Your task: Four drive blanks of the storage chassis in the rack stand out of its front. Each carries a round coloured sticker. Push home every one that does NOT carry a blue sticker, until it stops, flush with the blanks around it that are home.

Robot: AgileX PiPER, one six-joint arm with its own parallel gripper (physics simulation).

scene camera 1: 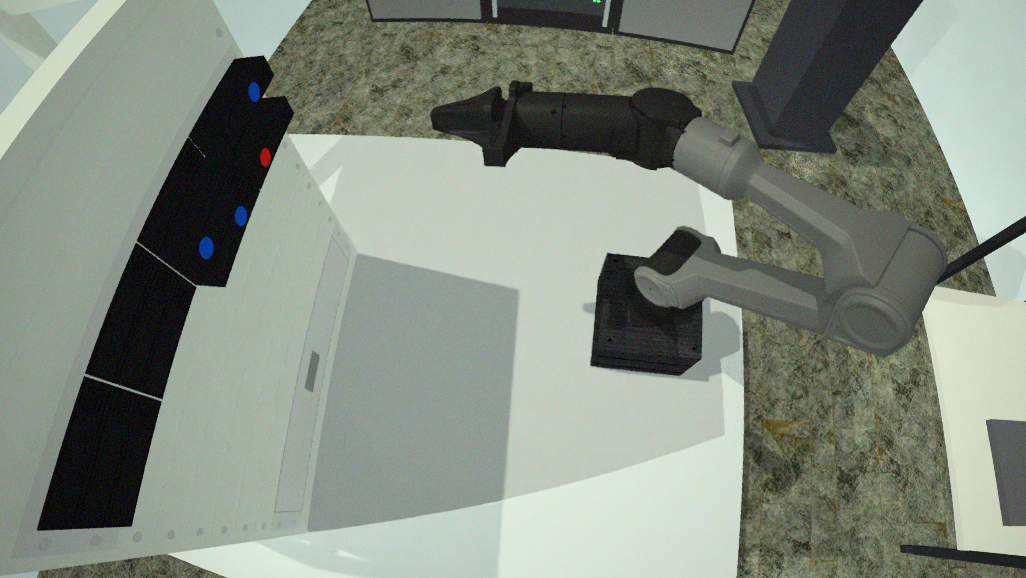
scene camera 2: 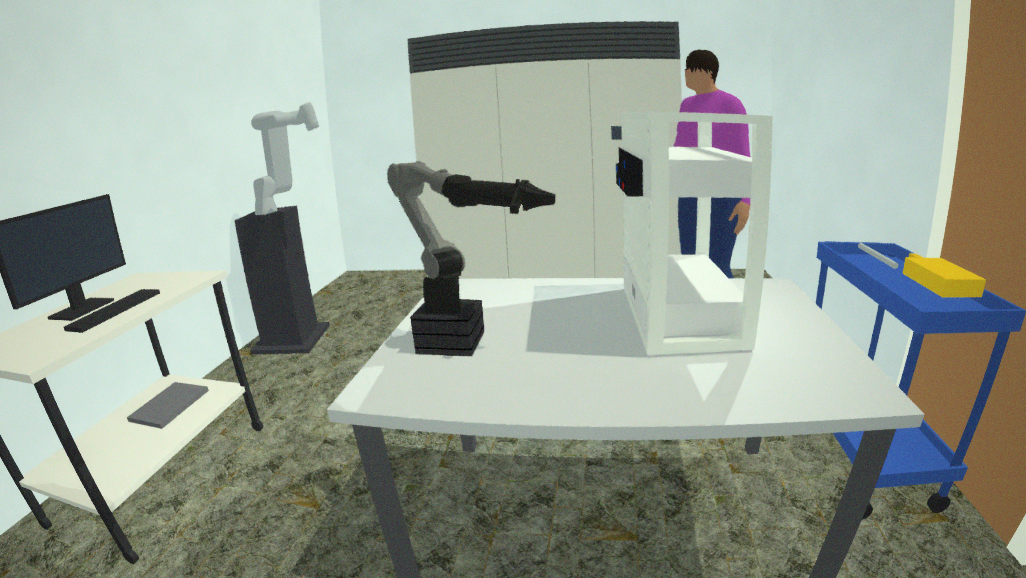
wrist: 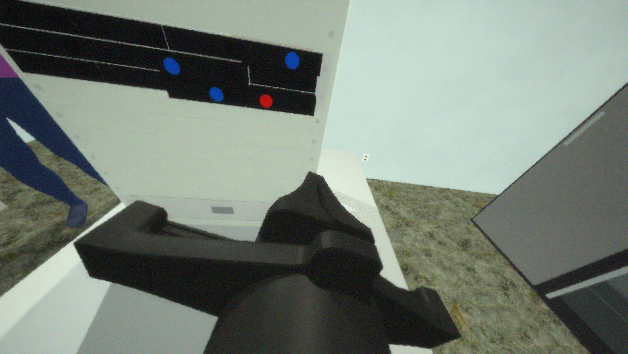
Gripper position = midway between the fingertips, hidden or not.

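Scene camera 1 shows the gripper (scene camera 1: pixel 433 118). In scene camera 2 the gripper (scene camera 2: pixel 555 199) appears again, and there is a white rack (scene camera 2: pixel 670 295) too. The wrist view also has the gripper (wrist: pixel 311 182).
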